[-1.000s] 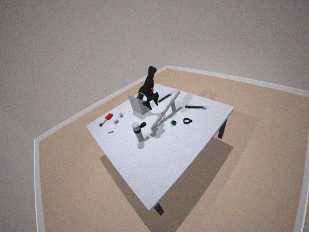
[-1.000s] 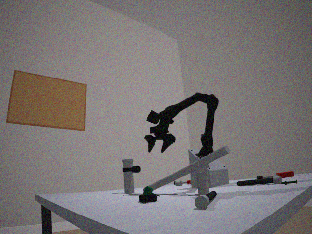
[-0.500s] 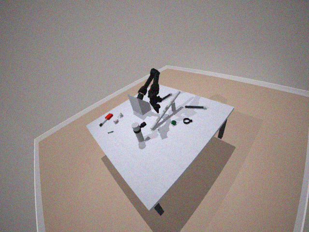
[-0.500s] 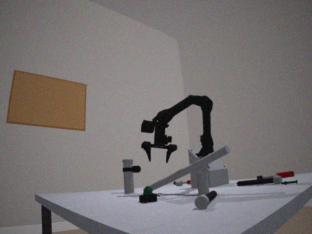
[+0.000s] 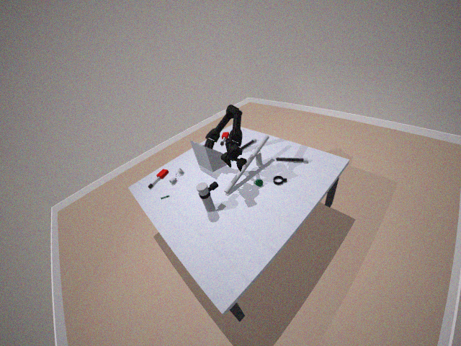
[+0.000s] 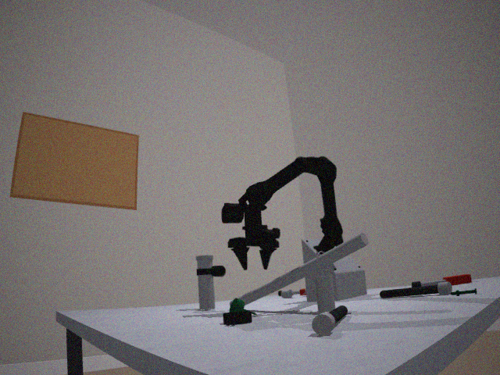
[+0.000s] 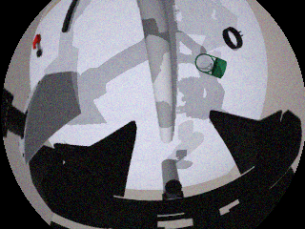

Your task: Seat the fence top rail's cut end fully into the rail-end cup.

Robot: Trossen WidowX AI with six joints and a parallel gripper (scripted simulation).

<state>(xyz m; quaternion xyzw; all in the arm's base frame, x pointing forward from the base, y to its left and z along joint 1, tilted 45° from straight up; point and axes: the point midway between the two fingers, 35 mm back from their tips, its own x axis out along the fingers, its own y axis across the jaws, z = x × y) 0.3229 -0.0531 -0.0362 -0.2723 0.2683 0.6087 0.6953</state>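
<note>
My gripper tip is now 12 cm short of the green fitting, 6 cm to the right of it and 12 cm above it. From my gripper tip the other things lie so: line post 1 cm ahead, 26 cm to the left, 3 cm below.
</note>
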